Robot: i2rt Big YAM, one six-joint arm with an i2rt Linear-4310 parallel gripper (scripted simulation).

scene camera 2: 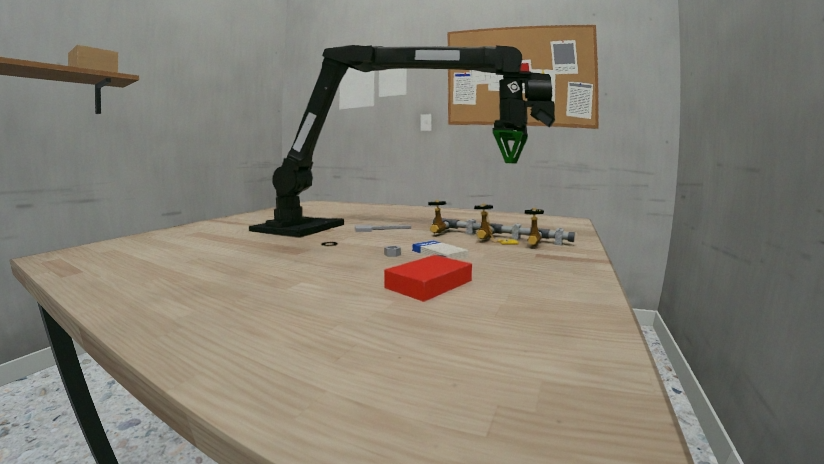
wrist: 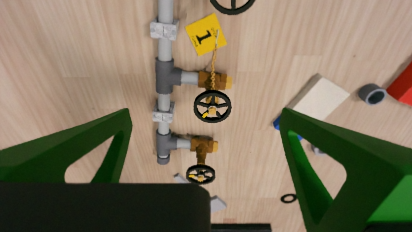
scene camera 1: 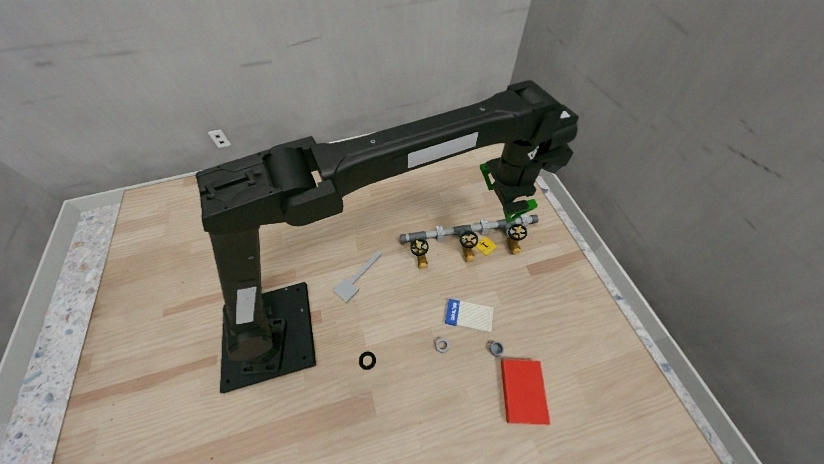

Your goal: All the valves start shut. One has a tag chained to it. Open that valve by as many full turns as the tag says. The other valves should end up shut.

Note:
In view: the gripper (scene camera 1: 500,205), a red block (scene camera 2: 423,279), a white card (scene camera 1: 463,314), a yellow tag (wrist: 203,34) and a valve (wrist: 203,117).
The red block is seen too in scene camera 1 (scene camera 1: 525,399). The white card also shows in the wrist view (wrist: 320,97). The gripper is seen too in scene camera 2 (scene camera 2: 511,163) and in the wrist view (wrist: 205,116).

